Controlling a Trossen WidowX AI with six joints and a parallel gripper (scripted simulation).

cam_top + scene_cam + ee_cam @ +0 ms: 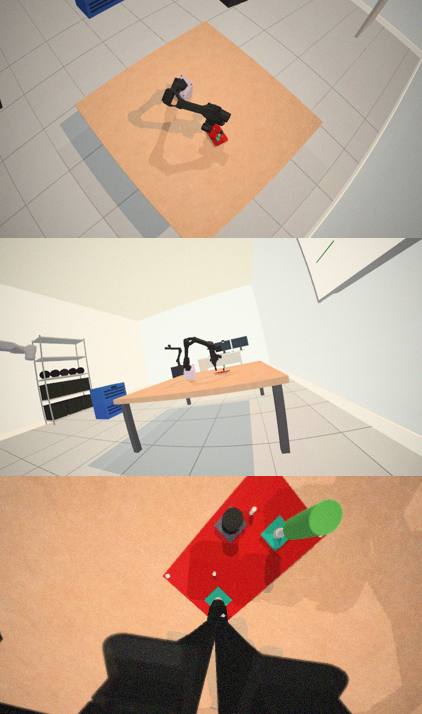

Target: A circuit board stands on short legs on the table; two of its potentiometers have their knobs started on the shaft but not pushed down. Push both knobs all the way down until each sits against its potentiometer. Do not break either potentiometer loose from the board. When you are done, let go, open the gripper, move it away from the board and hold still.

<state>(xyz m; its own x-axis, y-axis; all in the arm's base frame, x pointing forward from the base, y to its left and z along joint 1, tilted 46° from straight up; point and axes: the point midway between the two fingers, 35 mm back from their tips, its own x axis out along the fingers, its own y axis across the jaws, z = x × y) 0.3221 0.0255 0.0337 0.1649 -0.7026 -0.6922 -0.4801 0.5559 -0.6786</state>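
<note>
Now: the green knob 90 mm ahead of my gripper tip. Round my gripper tip: potentiometer with knob (90 mm ahead, 20 mm below).
</note>
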